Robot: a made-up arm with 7 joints.
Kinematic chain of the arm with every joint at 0, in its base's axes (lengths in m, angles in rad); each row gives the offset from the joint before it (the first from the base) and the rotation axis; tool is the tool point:
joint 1: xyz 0 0 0 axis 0 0.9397 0.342
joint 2: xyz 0 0 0 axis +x
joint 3: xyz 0 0 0 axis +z
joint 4: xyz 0.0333 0 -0.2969 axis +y
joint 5: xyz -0.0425 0 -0.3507 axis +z
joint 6: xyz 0 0 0 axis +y
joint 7: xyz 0 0 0 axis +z
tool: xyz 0 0 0
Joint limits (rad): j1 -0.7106..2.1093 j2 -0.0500..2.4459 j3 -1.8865..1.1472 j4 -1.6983..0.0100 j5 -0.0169..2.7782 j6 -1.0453..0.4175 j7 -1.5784..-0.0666
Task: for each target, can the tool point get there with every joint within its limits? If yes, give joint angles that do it. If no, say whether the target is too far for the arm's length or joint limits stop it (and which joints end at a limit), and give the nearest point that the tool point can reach.
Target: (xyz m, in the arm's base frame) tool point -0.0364 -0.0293 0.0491
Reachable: no: joint limits stop it (at a limit: joint 1, joint 3, joint 4) | nearest point -0.3364 -0.1944 0.2919 | short by 0.420 m
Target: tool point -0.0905 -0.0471 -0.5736
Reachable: yes | joints 0.4820 0.4660 -1.0720 -1.1669 2.0125 -0.2215 -0.9104
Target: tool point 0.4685 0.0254 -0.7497
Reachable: no: too far | nearest point 0.3454 0.0187 -0.5527 | short by 0.232 m
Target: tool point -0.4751 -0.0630 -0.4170
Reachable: yes | joints 1.1567 0.2906 -0.8472 -0.6886 2.0135 0.2482 -1.0331
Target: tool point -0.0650 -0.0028 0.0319
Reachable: no: joint limits stop it (at a limit: joint 4) | nearest point -0.4359 -0.0188 0.2139 | short by 0.413 m
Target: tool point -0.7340 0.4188 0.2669
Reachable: no: too far | nearest point -0.5400 0.3081 0.1964 | short by 0.234 m
